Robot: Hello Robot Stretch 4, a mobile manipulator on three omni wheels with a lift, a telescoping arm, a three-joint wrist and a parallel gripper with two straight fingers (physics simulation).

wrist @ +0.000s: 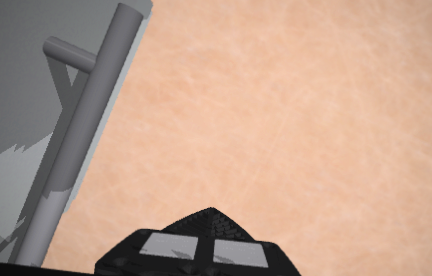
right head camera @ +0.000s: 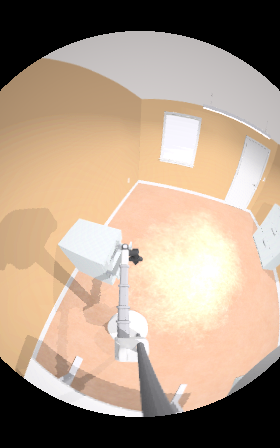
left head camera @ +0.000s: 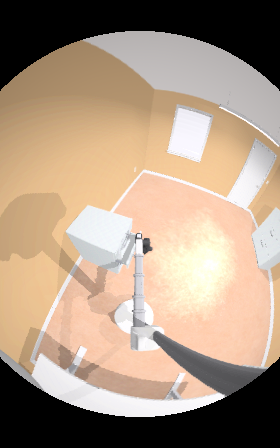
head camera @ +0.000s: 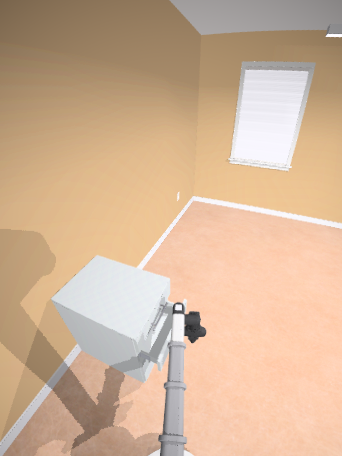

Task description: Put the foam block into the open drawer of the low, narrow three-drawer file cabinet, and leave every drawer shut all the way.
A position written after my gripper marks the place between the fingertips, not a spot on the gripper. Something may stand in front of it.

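There's a window (head camera: 272, 97), (right head camera: 180, 132), (left head camera: 190, 127), and I can see a white door (right head camera: 251, 164), (left head camera: 252, 174) as well. I'm also seeing a drawer (head camera: 155, 349), (wrist: 66, 66), and there's my gripper (wrist: 210, 227).
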